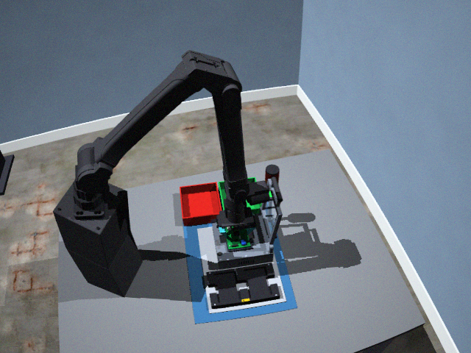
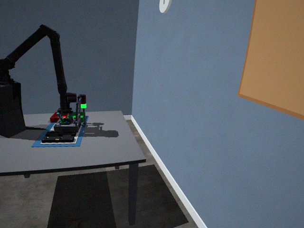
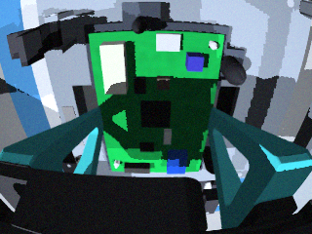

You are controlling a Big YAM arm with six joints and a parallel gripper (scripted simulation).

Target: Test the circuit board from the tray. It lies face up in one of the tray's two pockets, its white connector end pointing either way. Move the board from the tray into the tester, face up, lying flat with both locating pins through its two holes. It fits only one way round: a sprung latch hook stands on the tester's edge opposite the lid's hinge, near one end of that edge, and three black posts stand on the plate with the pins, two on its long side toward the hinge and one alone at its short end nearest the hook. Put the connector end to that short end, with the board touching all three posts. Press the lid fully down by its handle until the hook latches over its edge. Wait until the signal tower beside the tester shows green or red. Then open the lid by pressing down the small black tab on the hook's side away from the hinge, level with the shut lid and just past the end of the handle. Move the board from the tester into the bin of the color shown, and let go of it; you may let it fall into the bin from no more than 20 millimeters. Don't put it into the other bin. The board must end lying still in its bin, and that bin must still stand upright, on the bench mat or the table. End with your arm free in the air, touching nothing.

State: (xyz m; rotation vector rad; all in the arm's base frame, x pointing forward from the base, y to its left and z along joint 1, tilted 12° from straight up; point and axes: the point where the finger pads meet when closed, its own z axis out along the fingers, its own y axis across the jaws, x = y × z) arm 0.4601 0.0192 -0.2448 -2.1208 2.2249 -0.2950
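Now: the green circuit board right at my hand. Round my hand: black latch hook: 60 mm behind, 60 mm to the left, 10 mm above; clear lid: 110 mm ahead, 10 mm to the right, 110 mm above; green bin: 60 mm ahead, 200 mm to the left, 60 mm below.
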